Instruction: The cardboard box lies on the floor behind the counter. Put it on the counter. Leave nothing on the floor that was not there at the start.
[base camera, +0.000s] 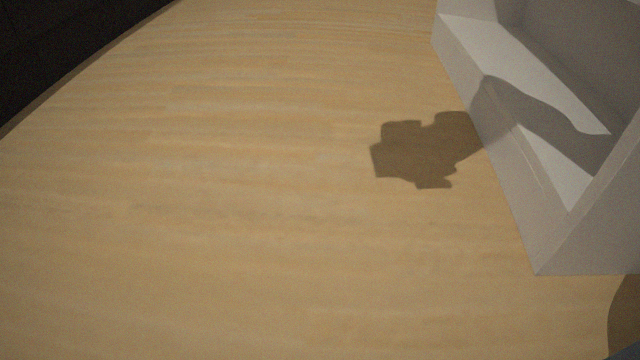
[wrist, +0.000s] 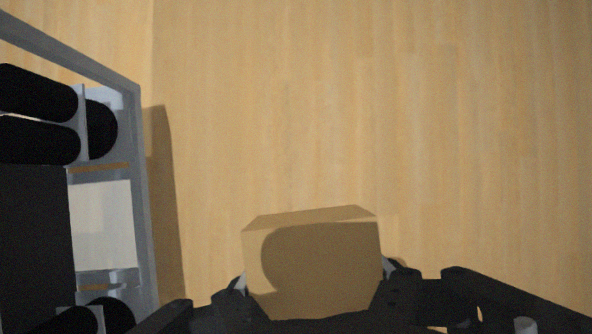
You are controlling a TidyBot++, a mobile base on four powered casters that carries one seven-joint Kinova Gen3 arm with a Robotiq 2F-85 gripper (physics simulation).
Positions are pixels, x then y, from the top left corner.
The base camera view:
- beige shelf unit: 546, 93
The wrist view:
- my gripper: 314, 276
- cardboard box: 311, 264
